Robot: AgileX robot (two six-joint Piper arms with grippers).
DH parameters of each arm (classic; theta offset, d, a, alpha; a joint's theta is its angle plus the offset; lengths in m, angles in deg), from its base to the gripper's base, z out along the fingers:
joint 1: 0 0.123 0 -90
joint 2: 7.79 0 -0.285 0
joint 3: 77.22 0 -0.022 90
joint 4: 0 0.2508 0 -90
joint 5: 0 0 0.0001 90
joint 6: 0 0.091 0 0
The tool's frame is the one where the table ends.
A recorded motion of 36 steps. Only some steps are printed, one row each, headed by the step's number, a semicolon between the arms.
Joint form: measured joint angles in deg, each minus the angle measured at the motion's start. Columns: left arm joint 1, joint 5, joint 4, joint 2, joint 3, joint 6; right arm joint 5, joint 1, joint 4, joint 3, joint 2, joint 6.
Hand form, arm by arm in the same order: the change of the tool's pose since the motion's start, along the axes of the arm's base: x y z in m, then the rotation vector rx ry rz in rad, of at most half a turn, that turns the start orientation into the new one. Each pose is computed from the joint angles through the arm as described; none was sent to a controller.
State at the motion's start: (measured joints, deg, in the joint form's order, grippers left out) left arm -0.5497 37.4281 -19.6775 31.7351 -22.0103 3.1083; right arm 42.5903 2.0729 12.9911 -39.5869 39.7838 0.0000
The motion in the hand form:
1: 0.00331 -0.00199 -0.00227 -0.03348 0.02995 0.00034; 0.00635 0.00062 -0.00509 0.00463 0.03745 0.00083
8: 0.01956 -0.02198 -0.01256 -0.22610 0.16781 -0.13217; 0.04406 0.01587 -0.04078 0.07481 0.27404 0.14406
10: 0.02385 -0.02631 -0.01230 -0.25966 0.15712 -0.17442; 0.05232 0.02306 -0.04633 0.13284 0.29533 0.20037
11: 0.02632 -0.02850 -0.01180 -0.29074 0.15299 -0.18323; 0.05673 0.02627 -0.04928 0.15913 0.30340 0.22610
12: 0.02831 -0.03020 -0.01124 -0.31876 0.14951 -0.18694; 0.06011 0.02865 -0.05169 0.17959 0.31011 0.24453
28: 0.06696 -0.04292 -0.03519 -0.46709 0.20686 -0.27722; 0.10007 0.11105 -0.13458 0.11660 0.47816 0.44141
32: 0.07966 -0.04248 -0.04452 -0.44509 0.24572 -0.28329; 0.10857 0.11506 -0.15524 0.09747 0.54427 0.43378
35: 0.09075 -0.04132 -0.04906 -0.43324 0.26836 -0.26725; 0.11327 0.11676 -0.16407 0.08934 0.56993 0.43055
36: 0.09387 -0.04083 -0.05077 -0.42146 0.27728 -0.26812; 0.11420 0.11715 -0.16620 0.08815 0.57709 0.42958
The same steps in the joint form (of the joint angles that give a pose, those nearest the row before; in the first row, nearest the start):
1: 0.00 0.16 -2.08 1.59 0.00 0.19; 0.11 0.00 0.35 0.13 1.90 0.00
8: 0.00 3.95 -22.50 10.80 0.00 14.17; 2.66 0.00 12.78 0.47 15.28 -11.62
10: 0.00 4.11 -28.08 12.52 0.00 19.67; 2.89 0.00 19.63 0.47 18.23 -17.10
11: 0.00 4.11 -31.24 13.39 0.00 21.70; 2.94 0.00 22.85 0.46 19.77 -19.86
12: 0.00 4.11 -33.83 14.06 0.00 23.13; 3.03 0.00 25.27 0.47 20.98 -21.90
28: 0.00 5.99 -56.97 31.16 -0.04 47.06; -13.05 20.31 34.85 0.11 45.14 -30.20
32: 0.00 5.46 -57.11 36.24 -1.42 49.63; -13.65 20.54 34.85 -0.83 50.48 -30.52
35: 0.00 4.39 -56.91 39.58 -3.03 49.87; -13.87 20.54 34.85 -1.54 52.95 -30.74
36: 0.00 4.10 -56.23 40.59 -3.58 49.87; -13.87 20.54 34.85 -1.70 53.52 -30.74

